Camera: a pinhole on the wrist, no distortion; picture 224 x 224 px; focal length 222.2 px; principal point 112.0 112.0 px. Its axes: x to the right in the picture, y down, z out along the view. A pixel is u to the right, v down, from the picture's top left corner.
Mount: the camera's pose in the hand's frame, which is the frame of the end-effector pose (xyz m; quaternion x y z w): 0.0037 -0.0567 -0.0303 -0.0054 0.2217 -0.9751 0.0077
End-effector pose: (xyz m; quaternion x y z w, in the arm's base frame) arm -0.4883 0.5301 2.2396 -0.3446 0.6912 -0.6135 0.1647
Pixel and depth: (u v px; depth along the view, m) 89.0 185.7 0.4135
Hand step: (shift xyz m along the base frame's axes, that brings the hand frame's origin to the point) 0.2441 -0.2480 0.3005
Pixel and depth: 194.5 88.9 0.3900
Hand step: 0.3700 -0.1592 0.0917
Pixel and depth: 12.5 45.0 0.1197
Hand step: 0.0395 -0.1086 0.0656
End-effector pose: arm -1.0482 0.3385 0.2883 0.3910 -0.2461 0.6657 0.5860
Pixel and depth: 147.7 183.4 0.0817
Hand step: 0.1203 -0.0076 -0.0032
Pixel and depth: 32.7 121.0 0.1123
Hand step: 0.1213 -0.0064 0.0619
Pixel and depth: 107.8 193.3 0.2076
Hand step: 0.2377 -0.0494 0.0523
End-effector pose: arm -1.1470 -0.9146 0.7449 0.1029 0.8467 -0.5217 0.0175
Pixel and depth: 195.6 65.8 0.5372
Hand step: 0.1120 -0.5602 -0.0342
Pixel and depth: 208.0 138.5 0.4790
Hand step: 0.1007 -0.5047 0.1352
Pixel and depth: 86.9 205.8 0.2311
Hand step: -0.0910 -0.2211 0.1483
